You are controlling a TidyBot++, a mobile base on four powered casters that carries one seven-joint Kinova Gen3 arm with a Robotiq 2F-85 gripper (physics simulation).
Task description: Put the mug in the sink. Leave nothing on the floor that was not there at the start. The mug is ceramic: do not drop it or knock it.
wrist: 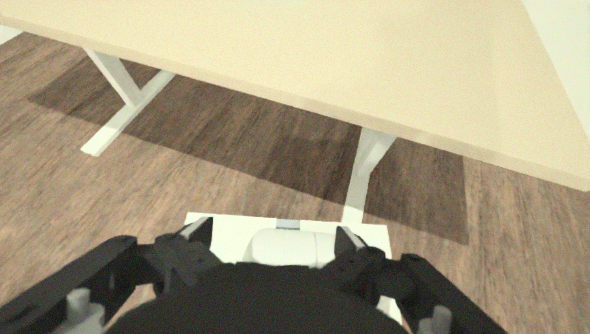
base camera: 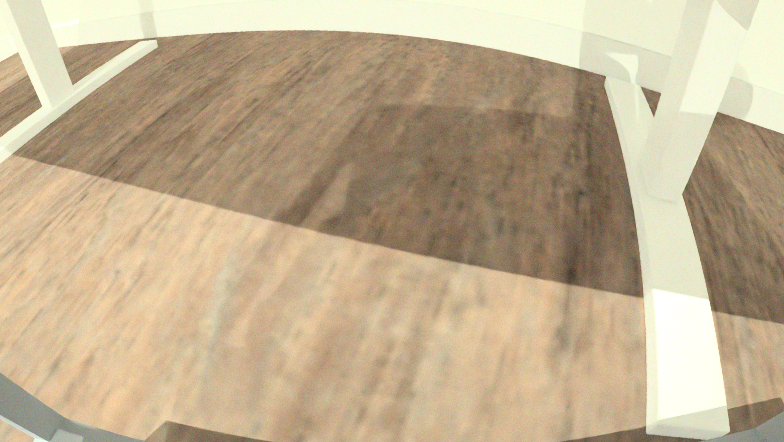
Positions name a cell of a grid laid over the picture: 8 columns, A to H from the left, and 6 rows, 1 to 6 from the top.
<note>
In view: my gripper (wrist: D5) and a table (base camera: G6).
The table is seen too in the wrist view (wrist: G2).
</note>
